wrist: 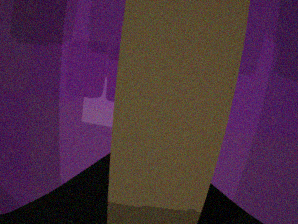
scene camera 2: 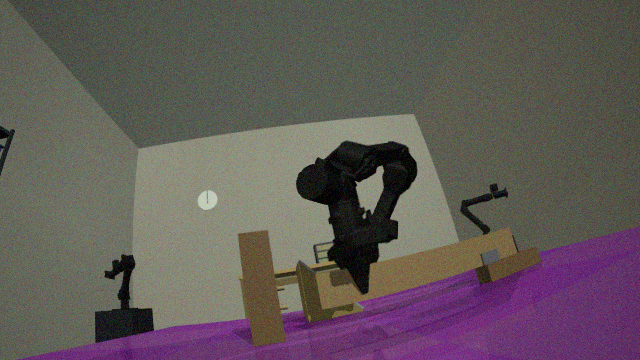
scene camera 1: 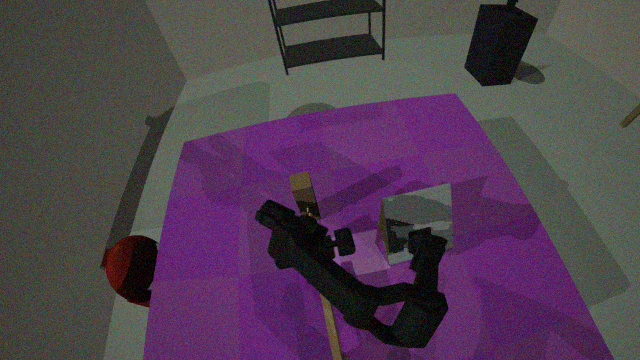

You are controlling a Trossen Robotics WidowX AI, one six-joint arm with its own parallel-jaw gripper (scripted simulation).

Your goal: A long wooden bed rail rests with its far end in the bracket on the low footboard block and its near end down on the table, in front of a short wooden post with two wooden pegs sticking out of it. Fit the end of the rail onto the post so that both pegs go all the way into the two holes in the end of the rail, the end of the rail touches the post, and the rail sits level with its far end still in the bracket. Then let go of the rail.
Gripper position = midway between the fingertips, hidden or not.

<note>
I see my gripper [scene camera 2: 363, 293], a wooden rail [scene camera 2: 337, 288] and a wooden post [scene camera 2: 261, 291].
The wooden rail also shows in the wrist view [wrist: 176, 74]. My gripper is seen too in the wrist view [wrist: 145, 164] and in scene camera 1 [scene camera 1: 319, 259].
</note>
